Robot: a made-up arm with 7 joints. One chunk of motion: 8 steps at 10 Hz.
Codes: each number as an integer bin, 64 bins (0 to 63) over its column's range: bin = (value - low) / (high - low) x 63, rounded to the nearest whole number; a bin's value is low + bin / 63 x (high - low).
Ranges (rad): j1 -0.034..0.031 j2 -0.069..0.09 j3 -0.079..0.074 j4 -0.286..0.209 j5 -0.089..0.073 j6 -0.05..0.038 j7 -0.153..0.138
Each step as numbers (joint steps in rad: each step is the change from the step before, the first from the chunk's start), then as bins.
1 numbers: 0.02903 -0.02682 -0.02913 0.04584 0.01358 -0.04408 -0.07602
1 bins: 61 17 21 42 40 4 17
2 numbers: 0.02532 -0.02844 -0.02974 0.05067 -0.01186 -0.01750 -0.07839
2 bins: 57 16 20 43 30 23 16
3 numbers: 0.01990 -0.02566 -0.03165 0.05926 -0.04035 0.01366 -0.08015
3 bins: 52 17 19 44 19 46 16
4 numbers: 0.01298 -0.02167 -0.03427 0.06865 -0.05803 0.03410 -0.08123
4 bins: 46 19 18 45 12 60 16
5 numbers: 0.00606 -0.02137 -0.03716 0.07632 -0.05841 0.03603 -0.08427
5 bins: 39 19 17 46 12 62 15
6 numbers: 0.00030 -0.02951 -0.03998 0.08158 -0.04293 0.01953 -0.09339
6 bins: 33 16 16 47 18 50 13
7 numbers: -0.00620 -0.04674 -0.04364 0.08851 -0.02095 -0.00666 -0.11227
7 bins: 27 9 15 48 26 31 9
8 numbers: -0.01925 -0.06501 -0.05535 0.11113 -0.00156 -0.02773 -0.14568
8 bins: 14 2 10 51 34 16 2
